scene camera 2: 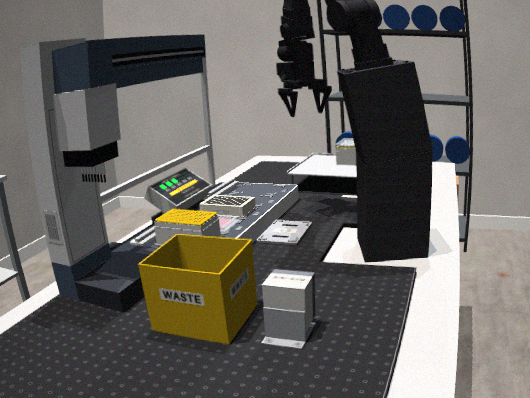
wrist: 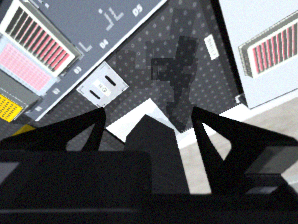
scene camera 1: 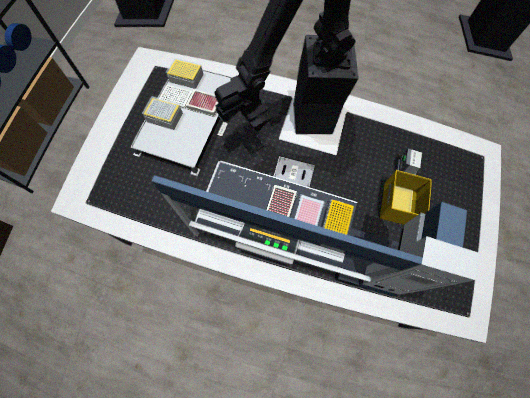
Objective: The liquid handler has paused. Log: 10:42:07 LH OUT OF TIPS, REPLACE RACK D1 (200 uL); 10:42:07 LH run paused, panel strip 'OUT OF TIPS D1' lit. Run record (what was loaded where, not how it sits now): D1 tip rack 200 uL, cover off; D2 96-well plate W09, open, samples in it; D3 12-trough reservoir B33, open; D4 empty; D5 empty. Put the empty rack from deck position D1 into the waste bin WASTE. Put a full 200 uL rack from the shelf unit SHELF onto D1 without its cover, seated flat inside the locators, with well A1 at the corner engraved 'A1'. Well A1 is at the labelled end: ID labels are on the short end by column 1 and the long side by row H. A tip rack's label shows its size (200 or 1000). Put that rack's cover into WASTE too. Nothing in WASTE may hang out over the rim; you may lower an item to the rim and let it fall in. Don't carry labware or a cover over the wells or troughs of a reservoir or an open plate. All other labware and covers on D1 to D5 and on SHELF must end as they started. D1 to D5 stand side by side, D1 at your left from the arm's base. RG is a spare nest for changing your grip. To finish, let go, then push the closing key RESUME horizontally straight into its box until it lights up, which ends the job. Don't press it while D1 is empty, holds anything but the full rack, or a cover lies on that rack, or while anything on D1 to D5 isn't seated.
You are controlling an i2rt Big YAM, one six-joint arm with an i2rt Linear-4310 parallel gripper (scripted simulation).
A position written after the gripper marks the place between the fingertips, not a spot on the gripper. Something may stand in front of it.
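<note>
Gripper [scene camera 2: 306, 114], visible also in the wrist view as the gripper [wrist: 148, 111]. Shelf plate [scene camera 1: 184, 144]; same shelf plate [scene camera 2: 317, 165]. Handler tower [scene camera 2: 79, 200]; same handler tower [scene camera 1: 442, 259]. Handler head [scene camera 2: 86, 119], yellow waste bin [scene camera 1: 421, 186] and grey resume box [scene camera 2: 288, 296] are present as well.
</note>
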